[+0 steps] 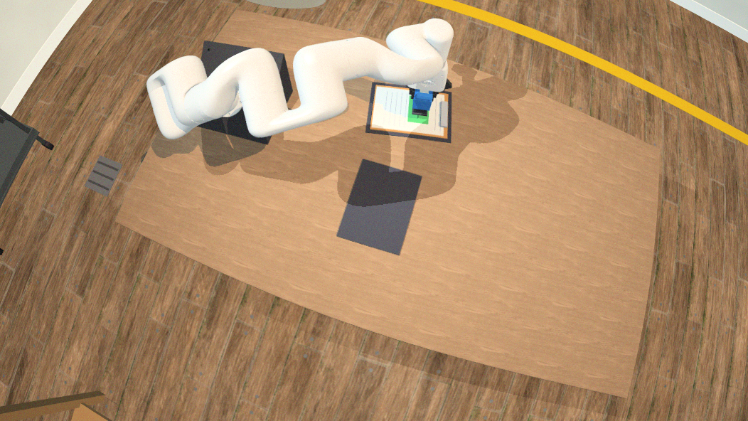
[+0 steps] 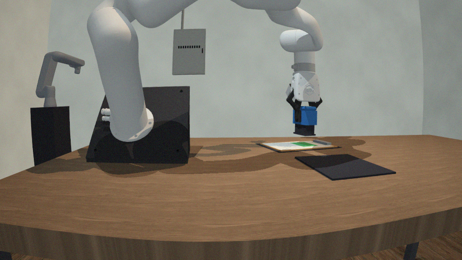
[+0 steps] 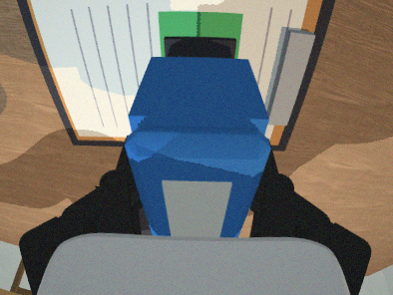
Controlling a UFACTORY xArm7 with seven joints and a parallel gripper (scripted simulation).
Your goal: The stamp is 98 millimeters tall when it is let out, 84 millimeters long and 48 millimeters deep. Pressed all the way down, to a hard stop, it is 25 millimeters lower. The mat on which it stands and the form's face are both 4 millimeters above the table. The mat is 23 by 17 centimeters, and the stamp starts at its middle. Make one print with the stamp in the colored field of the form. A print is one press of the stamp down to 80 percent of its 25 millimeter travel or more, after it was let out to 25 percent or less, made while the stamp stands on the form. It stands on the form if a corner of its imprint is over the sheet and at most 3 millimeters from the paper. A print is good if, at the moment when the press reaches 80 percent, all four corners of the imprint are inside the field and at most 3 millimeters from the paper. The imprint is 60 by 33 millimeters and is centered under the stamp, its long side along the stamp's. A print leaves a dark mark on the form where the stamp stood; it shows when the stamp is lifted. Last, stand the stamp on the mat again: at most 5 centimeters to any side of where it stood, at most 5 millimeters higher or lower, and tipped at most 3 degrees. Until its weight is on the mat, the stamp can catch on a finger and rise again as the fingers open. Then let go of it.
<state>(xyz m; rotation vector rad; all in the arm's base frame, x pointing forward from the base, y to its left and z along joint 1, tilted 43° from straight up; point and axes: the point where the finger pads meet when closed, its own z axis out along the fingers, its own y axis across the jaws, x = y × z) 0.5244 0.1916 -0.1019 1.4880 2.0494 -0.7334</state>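
My gripper is now 10 mm past the form, 10 mm to the left of it and 100 mm above it. The rest, counted from my hand: dark mat (10 mm ahead, 320 mm to the right, 100 mm below); blue stamp (20 mm below).
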